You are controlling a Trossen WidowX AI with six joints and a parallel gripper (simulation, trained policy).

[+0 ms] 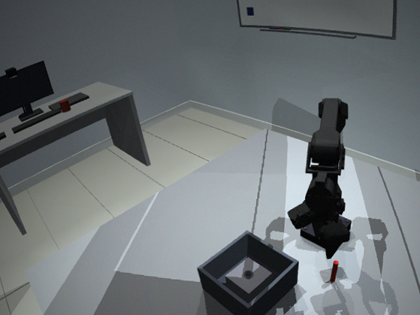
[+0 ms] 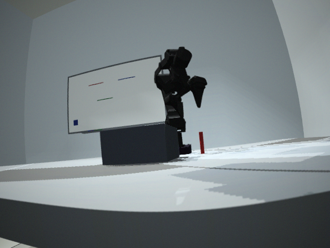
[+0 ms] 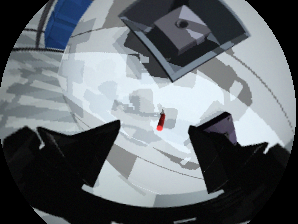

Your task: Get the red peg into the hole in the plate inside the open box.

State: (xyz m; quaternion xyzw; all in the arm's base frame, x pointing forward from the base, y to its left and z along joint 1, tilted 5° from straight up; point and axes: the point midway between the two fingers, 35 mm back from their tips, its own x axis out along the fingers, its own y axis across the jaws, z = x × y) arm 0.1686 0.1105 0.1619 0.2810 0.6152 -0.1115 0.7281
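My gripper tip is now 40 mm past the red peg, 20 mm to the right of it and 110 mm above it. Round my gripper tip: dark box (140 mm ahead, 130 mm to the right, 120 mm below); grey plate (140 mm ahead, 130 mm to the right, 100 mm below).
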